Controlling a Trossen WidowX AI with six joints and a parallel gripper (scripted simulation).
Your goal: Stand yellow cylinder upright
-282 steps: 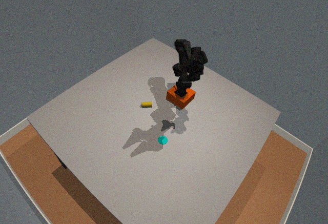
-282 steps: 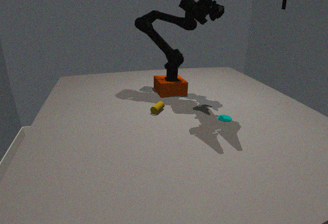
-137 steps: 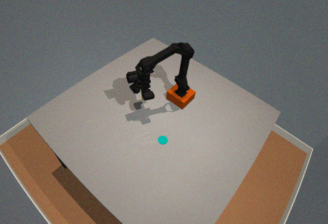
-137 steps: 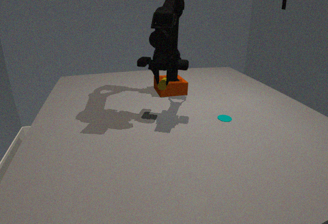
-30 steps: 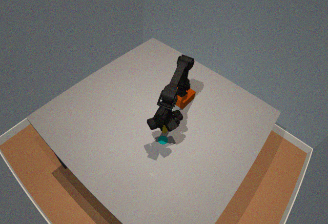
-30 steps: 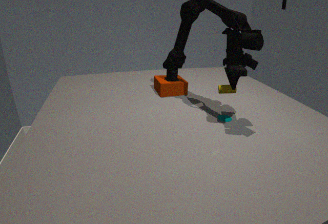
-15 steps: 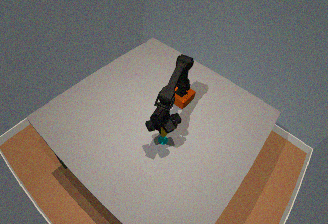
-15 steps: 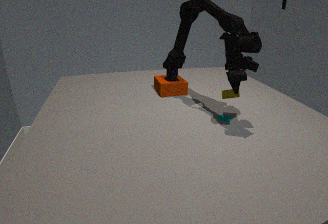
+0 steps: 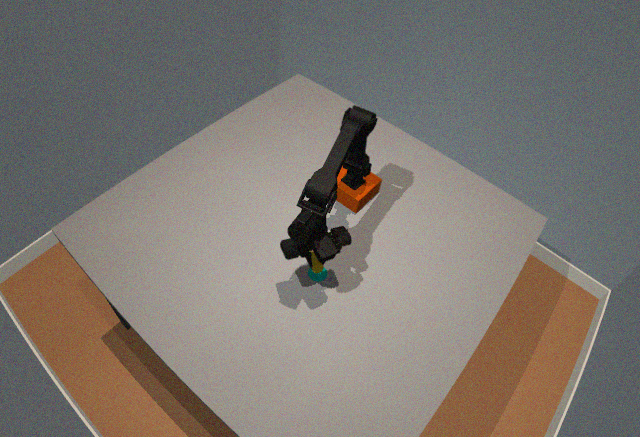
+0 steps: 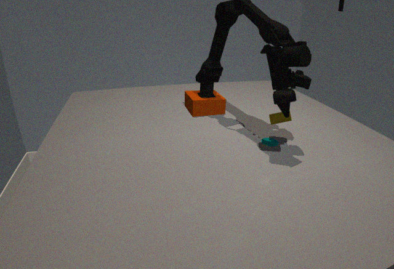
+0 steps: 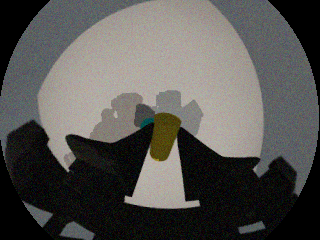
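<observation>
Right now my gripper tip is 110 mm above the cyan circle, 40 mm past it and 20 mm to the left of it. The rest, counted from my gripper tip: yellow tall cylinder: 20 mm to the right, 10 mm below, 10 mm behind.
</observation>
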